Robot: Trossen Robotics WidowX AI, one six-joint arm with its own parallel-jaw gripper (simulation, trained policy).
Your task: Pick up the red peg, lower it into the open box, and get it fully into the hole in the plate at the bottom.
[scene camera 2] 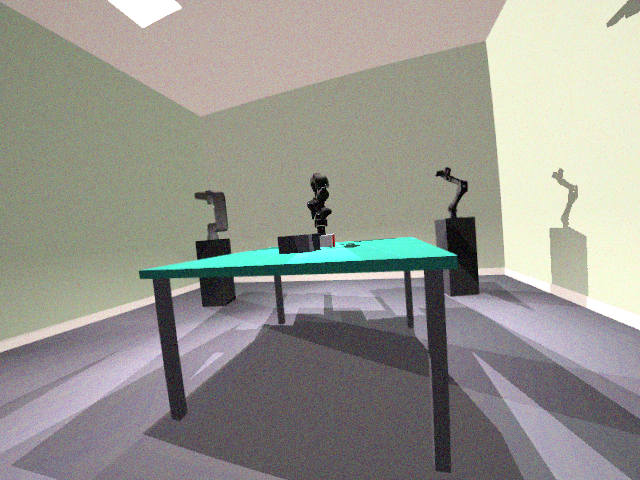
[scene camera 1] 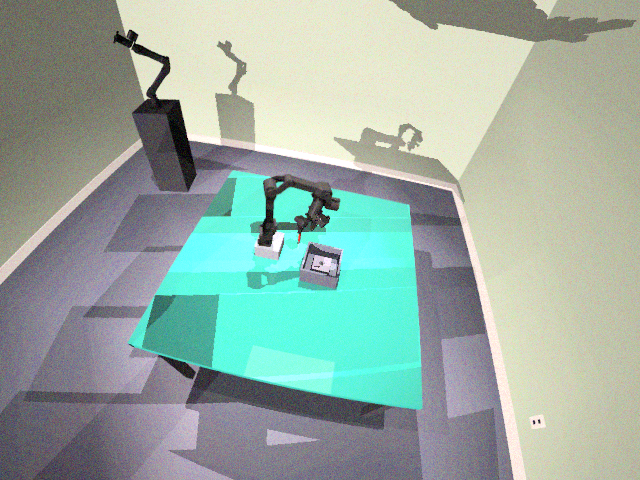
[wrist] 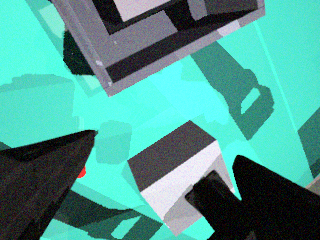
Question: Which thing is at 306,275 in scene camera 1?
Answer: A grey box.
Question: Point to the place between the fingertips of my gripper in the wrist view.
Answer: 166,149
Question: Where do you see a grey box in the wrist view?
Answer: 120,56
